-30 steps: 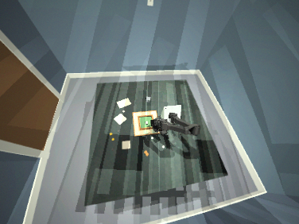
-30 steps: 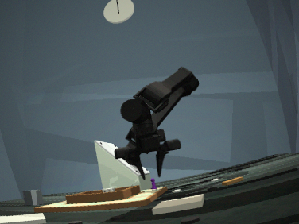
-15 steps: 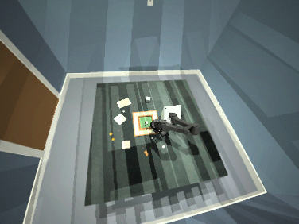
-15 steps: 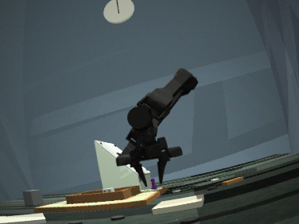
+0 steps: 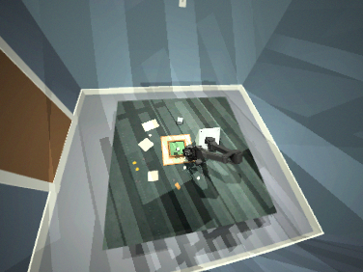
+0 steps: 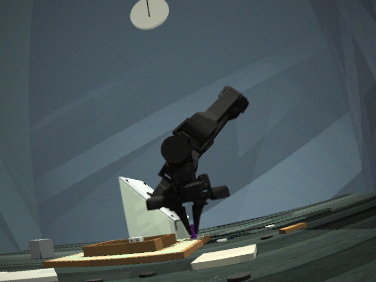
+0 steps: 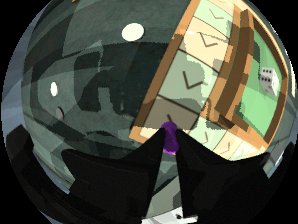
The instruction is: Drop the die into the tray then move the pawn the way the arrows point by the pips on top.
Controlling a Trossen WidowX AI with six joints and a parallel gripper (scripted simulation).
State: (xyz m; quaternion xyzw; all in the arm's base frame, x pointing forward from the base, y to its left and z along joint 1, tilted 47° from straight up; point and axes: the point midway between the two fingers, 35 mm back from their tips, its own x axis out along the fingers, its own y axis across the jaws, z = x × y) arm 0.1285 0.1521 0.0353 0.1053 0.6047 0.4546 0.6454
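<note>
My gripper tip is now 130 mm short of the white die, 80 mm to the left of it and 10 mm below it. From my gripper tip the other things lie so: green dice tray (130 mm ahead, 100 mm to the right, 10 mm below); then purple pawn (10 mm above).
</note>
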